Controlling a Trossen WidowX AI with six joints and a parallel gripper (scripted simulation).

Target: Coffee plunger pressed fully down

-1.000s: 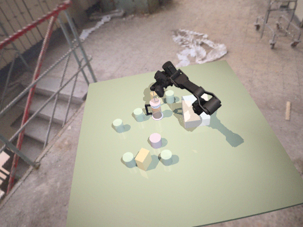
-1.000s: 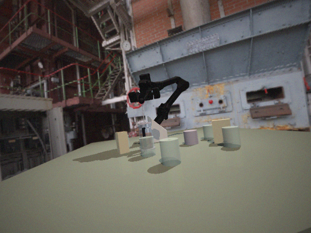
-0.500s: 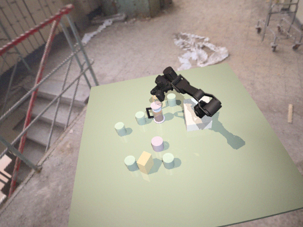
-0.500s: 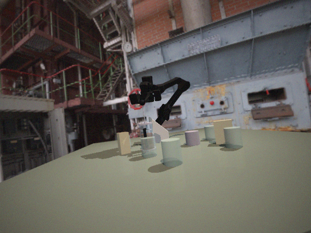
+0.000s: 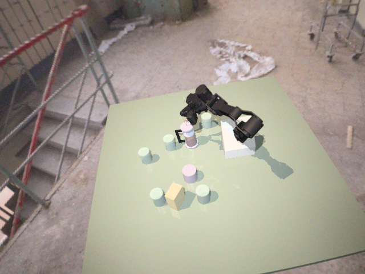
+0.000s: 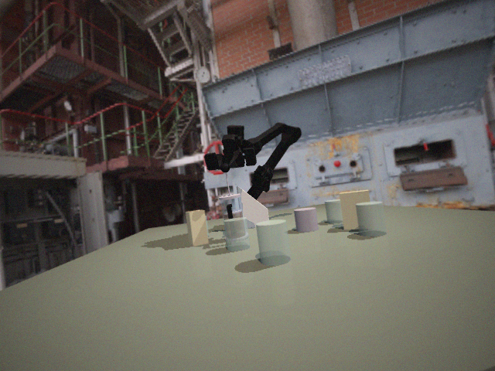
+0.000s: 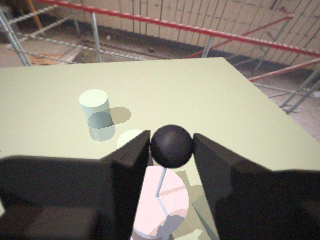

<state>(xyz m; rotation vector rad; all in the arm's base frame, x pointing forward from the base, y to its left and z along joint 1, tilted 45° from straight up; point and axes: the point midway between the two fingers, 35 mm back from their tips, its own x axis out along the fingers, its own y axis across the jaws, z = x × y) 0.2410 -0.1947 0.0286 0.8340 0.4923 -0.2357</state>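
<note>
Right now the coffee press is 120 mm below my gripper tip.
</note>
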